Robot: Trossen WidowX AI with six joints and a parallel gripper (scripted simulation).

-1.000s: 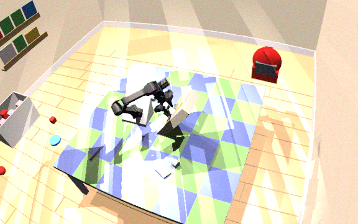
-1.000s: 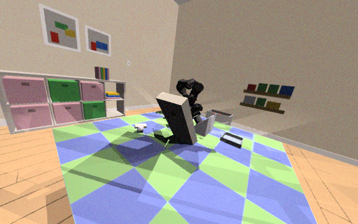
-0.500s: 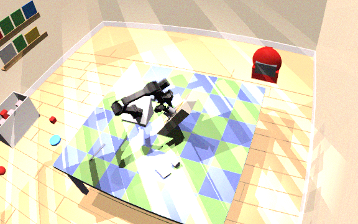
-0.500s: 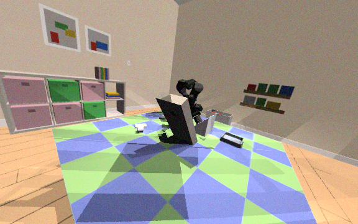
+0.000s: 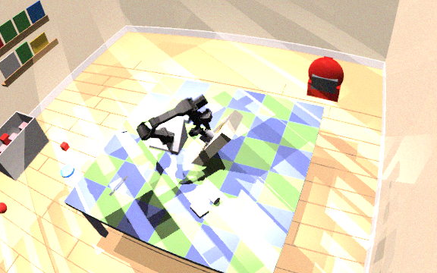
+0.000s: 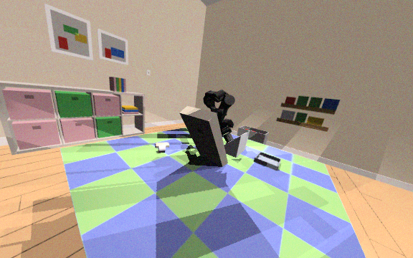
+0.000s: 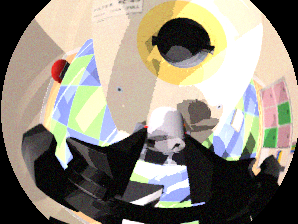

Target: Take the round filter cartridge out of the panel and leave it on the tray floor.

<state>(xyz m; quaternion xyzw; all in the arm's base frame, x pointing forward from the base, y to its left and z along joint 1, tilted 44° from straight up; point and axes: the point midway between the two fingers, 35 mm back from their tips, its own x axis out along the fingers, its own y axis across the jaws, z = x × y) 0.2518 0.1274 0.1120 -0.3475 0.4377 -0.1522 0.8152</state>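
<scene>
Right now the service panel is 4 cm ahead of my gripper tip and 2 cm below it. The rest, counted from my gripper tip: round filter cartridge right at my gripper tip; then dark tray 36 cm behind, 26 cm to the left, 18 cm below.
</scene>
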